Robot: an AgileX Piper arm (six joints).
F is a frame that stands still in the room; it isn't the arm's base.
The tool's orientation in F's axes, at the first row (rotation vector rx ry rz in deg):
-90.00 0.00 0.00
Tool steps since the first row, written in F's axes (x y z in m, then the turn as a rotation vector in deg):
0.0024 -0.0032 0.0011 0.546 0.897 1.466
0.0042 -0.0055 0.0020 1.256 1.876 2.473
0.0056 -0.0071 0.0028 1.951 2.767 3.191
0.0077 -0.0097 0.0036 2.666 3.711 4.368
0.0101 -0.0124 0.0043 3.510 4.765 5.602
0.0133 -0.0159 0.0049 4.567 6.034 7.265
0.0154 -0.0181 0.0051 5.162 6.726 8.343
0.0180 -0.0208 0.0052 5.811 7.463 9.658
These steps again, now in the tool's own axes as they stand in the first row. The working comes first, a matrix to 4 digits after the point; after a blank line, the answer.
The tool's axes in the first row as the columns of a matrix, in F's axes (used below as rounded here):
1.0000 0.0000 0.0000
0.0000 0.0000 1.0000
0.0000 -1.0000 0.0000

0.0024 -0.0011 -0.0032 0.546 -1.466 0.897
0.0042 -0.0020 -0.0055 1.256 -2.473 1.876
0.0056 -0.0028 -0.0071 1.951 -3.191 2.767
0.0077 -0.0036 -0.0097 2.666 -4.368 3.711
0.0101 -0.0043 -0.0124 3.510 -5.602 4.765
0.0133 -0.0049 -0.0159 4.567 -7.265 6.034
0.0154 -0.0051 -0.0181 5.162 -8.343 6.726
0.0180 -0.0052 -0.0208 5.811 -9.658 7.463

